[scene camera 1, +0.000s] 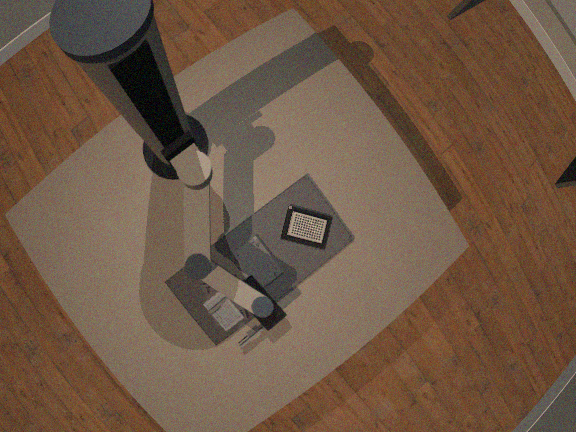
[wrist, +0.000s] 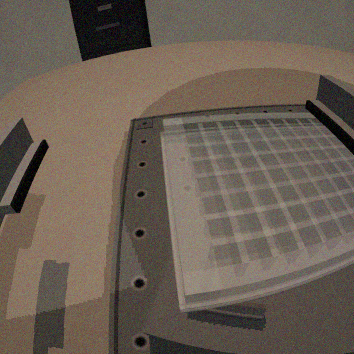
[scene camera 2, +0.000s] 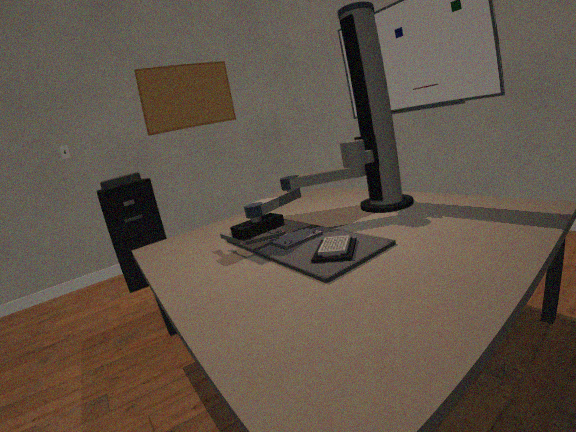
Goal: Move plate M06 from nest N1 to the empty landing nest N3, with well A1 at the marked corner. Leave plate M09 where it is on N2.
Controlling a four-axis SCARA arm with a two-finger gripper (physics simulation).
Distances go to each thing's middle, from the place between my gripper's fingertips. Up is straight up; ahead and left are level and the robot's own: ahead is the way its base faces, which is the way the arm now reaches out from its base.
Now: hand 460 mm to the right of the black-framed white well plate (scene camera 1: 303, 226), 110 mm past it and 20 mm above it.
